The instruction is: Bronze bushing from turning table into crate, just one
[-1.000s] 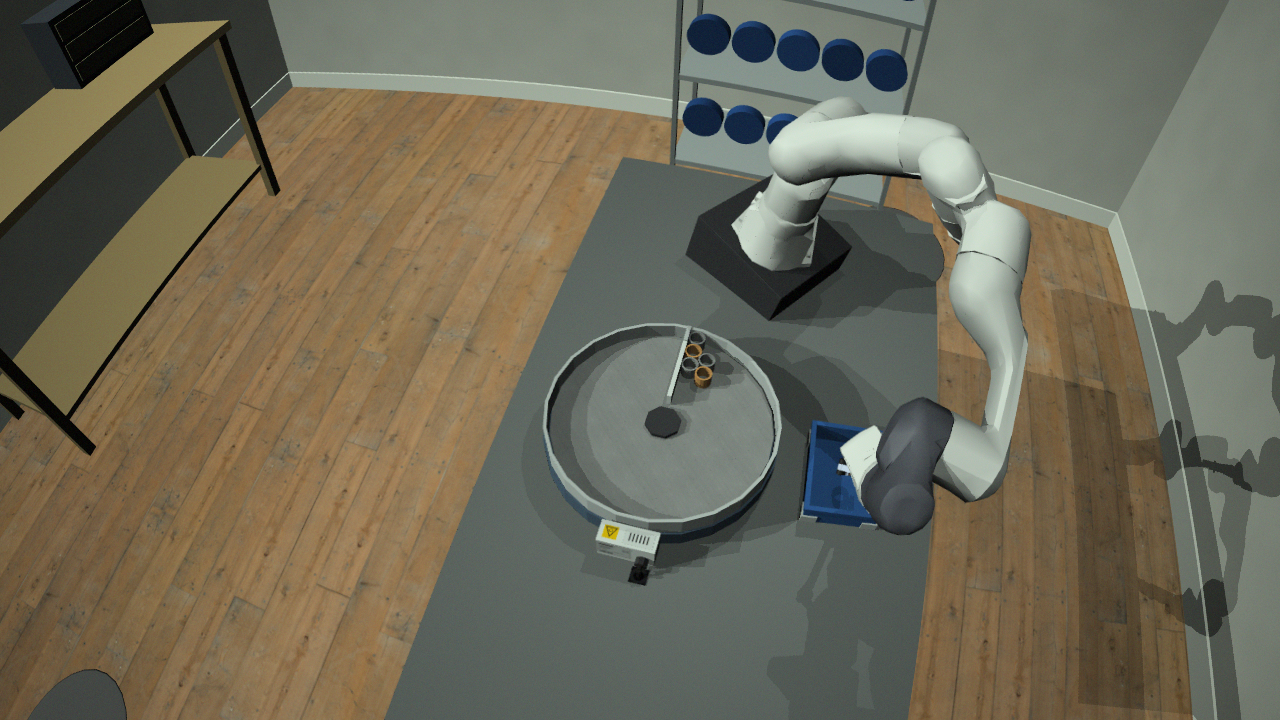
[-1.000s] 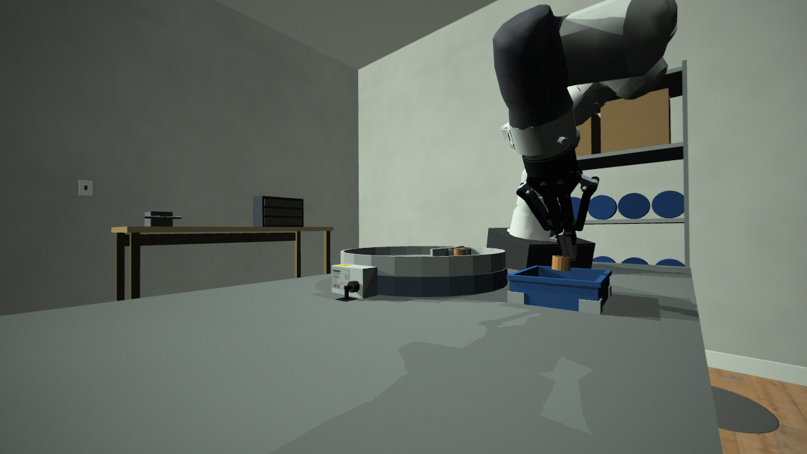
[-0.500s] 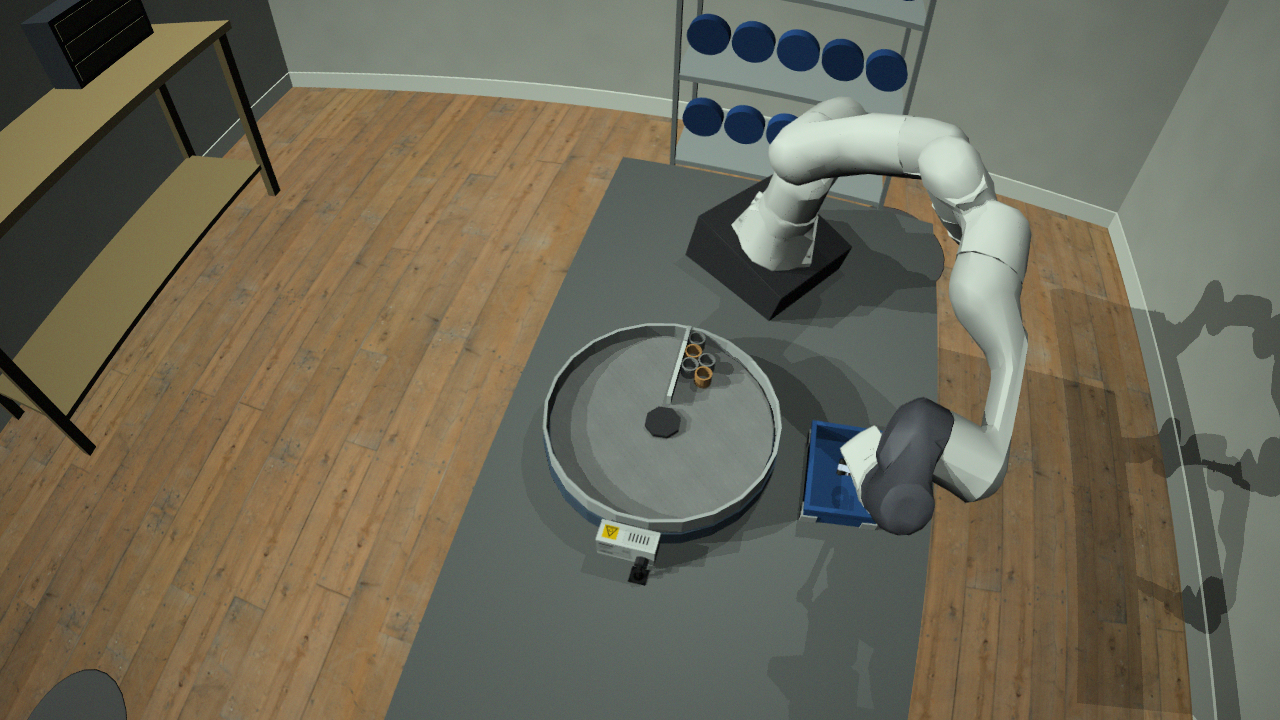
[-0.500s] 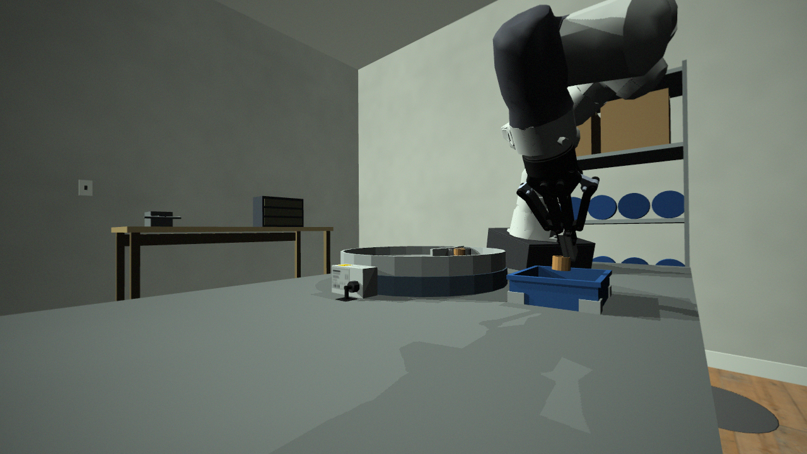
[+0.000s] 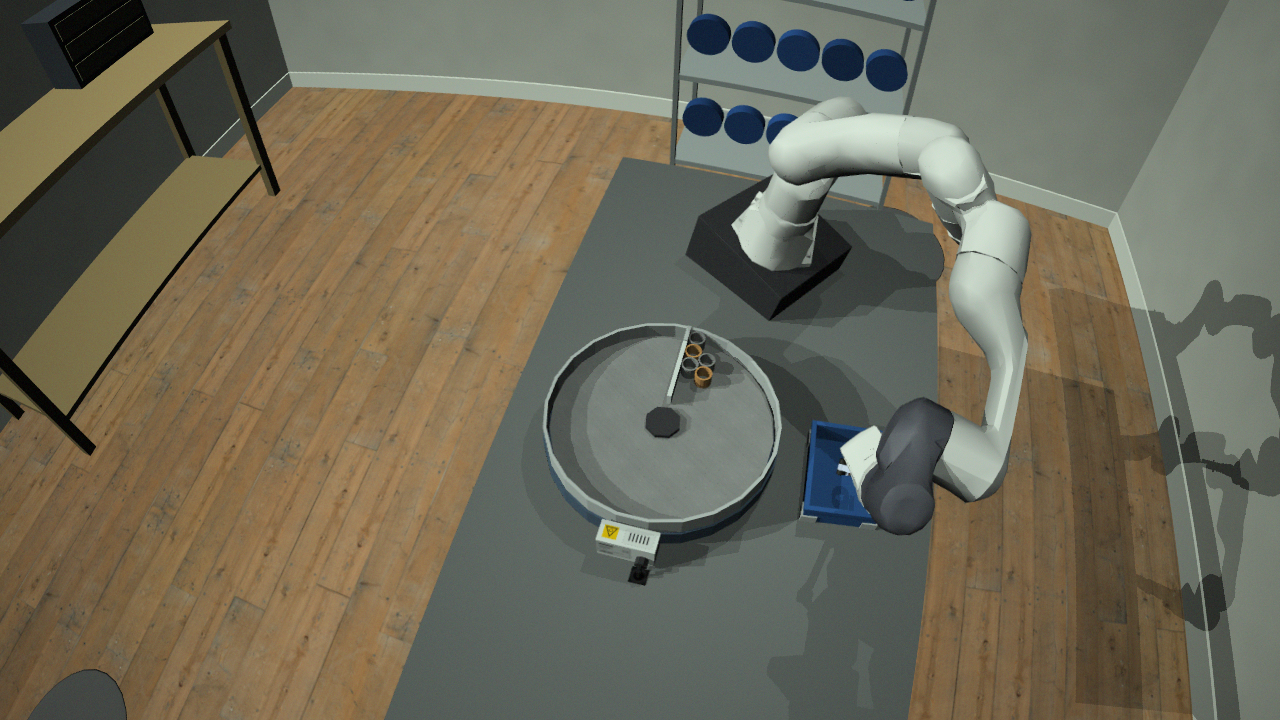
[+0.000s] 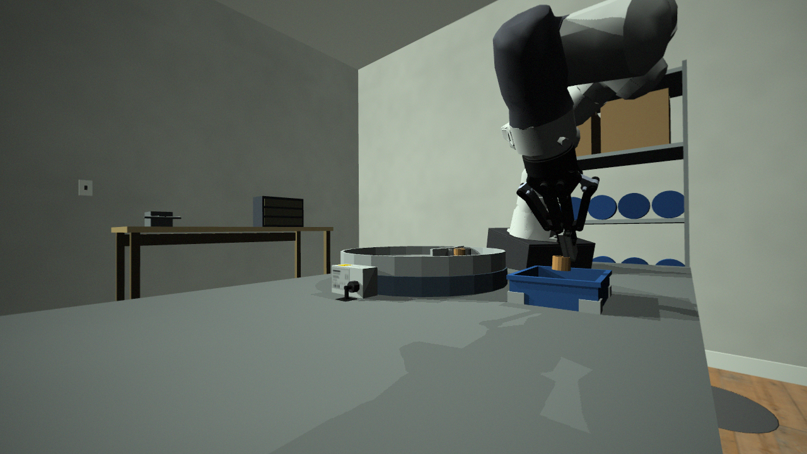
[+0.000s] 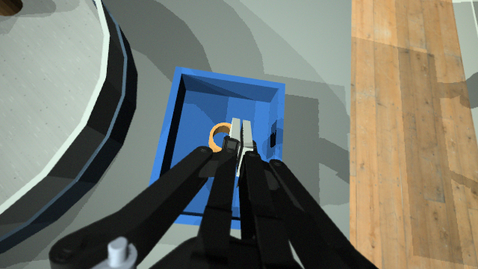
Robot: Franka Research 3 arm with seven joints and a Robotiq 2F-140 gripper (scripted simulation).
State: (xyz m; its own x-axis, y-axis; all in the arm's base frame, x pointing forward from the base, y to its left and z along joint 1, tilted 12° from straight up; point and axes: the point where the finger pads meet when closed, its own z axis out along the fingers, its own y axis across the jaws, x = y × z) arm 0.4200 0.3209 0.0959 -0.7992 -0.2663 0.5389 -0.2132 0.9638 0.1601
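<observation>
My gripper is now 80 mm above the blue crate, 20 mm to the left of it and 10 mm past it. From my hand the other things lie so: round turning table: 360 mm to the right, 50 mm below, 50 mm ahead.
</observation>
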